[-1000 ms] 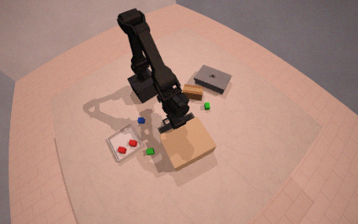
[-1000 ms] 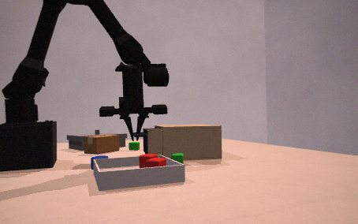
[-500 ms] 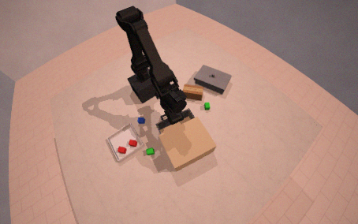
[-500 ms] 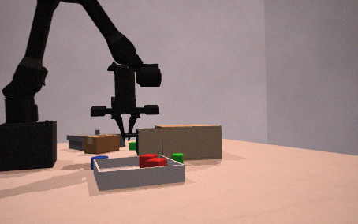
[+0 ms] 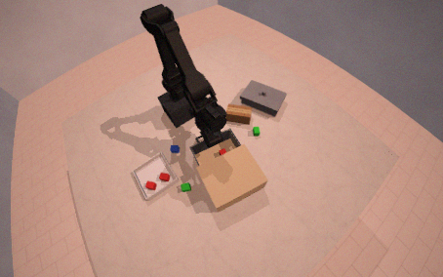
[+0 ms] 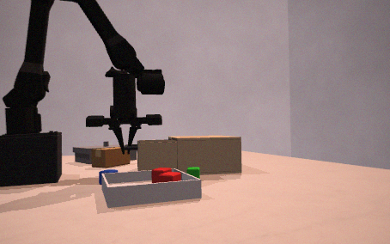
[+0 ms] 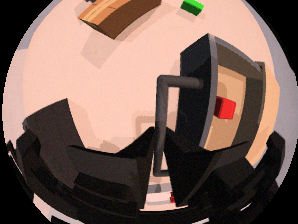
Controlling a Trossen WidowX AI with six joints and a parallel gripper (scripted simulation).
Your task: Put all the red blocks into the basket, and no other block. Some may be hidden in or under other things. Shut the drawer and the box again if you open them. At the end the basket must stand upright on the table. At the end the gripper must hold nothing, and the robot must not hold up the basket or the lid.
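The drawer lies 90 mm ahead of my hand, 20 mm to the right of it and 40 mm below it. The rest, counted from my hand: small brown box (10 mm behind, 180 mm to the left, 50 mm below); then tan drawer cabinet (160 mm ahead, 40 mm to the right, 40 mm below); then blue block (70 mm behind, 130 mm to the right, 70 mm below).
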